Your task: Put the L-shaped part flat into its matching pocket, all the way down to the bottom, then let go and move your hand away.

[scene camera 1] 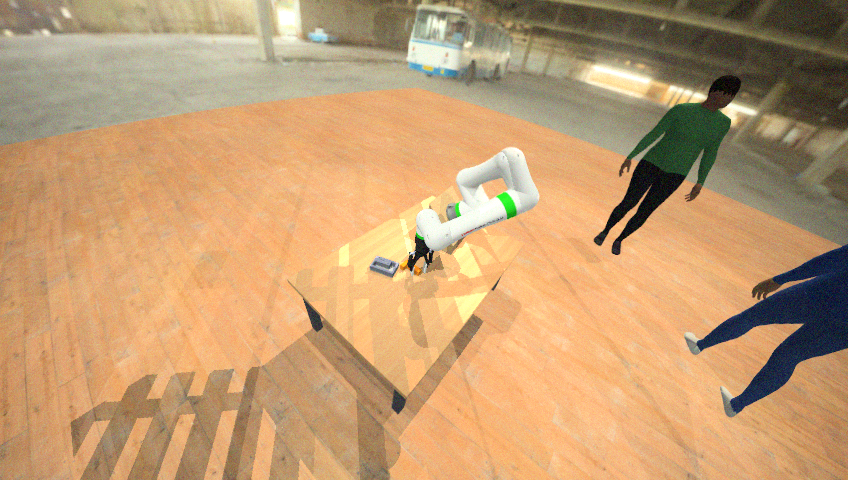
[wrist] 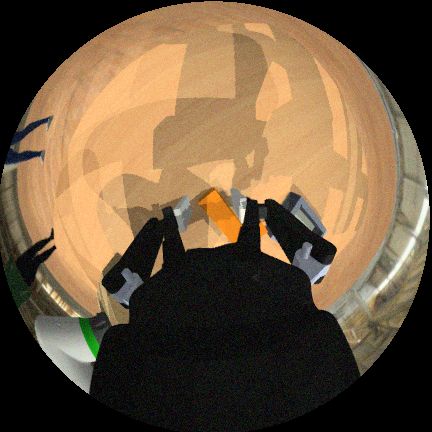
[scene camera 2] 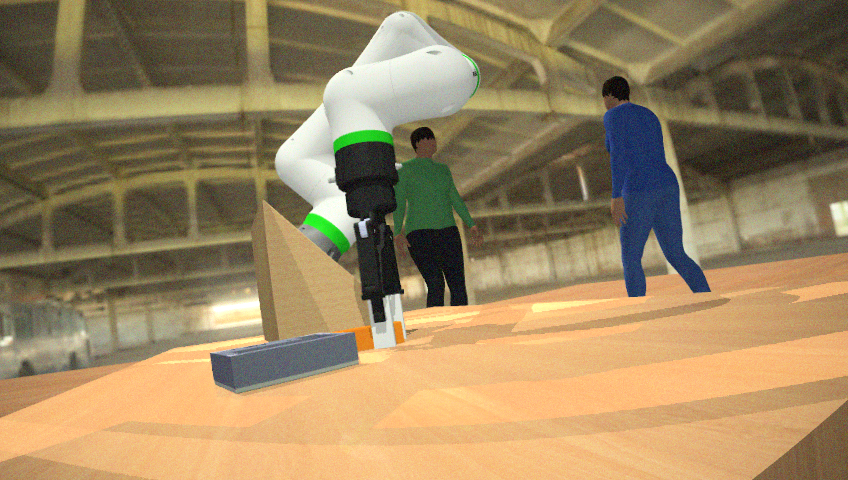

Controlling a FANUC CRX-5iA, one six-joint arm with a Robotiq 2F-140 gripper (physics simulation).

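Where they show: gripper, fingertip midpoint: (scene camera 1: 417,273) (wrist: 209,199) (scene camera 2: 391,343); arm's base, origin of the base link: (scene camera 1: 453,214) (scene camera 2: 305,259).
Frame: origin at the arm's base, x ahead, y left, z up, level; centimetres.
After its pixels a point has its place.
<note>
The orange L-shaped part (scene camera 1: 415,270) {x 42.2, y 8.9, z -15.4 cm} (scene camera 2: 360,337) {x 42.7, y 5.1, z -16.2 cm} (wrist: 217,214) {x 40.7, y 7.9, z -15.0 cm} lies flat on the wooden table (scene camera 1: 403,340) {x 74.9, y 33.4, z -18.0 cm}. My gripper (scene camera 1: 419,263) {x 40.6, y 9.7, z -18.0 cm} (scene camera 2: 385,331) {x 40.6, y 9.7, z -18.0 cm} (wrist: 209,199) {x 40.6, y 9.7, z -18.0 cm} is down at table level and straddles the part. The right finger is at the part's side, and a gap shows between the left finger and the part, so the gripper is open around it. The gripper body hides part of the L shape in the wrist view. The grey fixture with the pocket (scene camera 1: 384,266) {x 52.7, y -5.2, z -16.5 cm} (scene camera 2: 283,360) {x 57.7, y -4.8, z -15.8 cm} (wrist: 304,215) {x 55.7, y -3.8, z -17.4 cm} sits on the table close beside the part.
A tan wooden wedge (scene camera 2: 295,286) {x 17.0, y -3.0, z -6.7 cm} stands behind the fixture near the arm's base. A person in green (scene camera 1: 677,149) (scene camera 2: 430,196) and a person in blue (scene camera 1: 802,316) (scene camera 2: 638,161) are on the floor beyond the table. A bus (scene camera 1: 456,41) is parked far behind.
</note>
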